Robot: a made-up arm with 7 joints.
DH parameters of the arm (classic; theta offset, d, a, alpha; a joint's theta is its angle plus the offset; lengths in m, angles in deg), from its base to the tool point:
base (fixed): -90 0.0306 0 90
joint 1: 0 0.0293 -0.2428 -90
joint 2: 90 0.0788 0.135 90
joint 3: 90 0.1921 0.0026 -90
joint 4: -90 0.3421 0.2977 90
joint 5: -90 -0.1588 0.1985 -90
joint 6: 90 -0.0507 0.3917 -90
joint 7: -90 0.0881 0.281 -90
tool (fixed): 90 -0.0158 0 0
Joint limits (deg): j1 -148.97..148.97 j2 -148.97..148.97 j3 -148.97..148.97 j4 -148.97..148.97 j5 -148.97..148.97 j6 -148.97..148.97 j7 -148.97..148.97
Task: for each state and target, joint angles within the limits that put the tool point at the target. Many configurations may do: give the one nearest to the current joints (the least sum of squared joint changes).
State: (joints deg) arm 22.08 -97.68 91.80 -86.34 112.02 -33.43 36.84
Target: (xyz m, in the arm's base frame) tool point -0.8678 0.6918 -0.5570
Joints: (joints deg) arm 3.63 -120.82 74.02 -65.30 122.44 -12.14 29.41
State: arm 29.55 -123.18 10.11 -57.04 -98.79 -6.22 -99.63
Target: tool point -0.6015 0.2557 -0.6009
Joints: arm 47.70 -94.44 24.68 -60.93 -114.59 -2.81 -118.78
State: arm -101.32 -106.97 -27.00 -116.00 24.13 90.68 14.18
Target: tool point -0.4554 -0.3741 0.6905
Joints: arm -111.44 -70.33 -30.38 -103.62 36.40 83.17 10.33
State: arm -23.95 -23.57 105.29 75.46 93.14 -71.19 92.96
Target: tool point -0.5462 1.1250 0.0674
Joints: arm -30.20 -37.95 100.77 88.12 98.54 -67.31 91.93
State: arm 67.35 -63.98 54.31 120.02 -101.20 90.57 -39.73
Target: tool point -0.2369 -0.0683 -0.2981
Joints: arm 85.84 -54.99 59.32 98.09 -110.12 103.59 -62.24
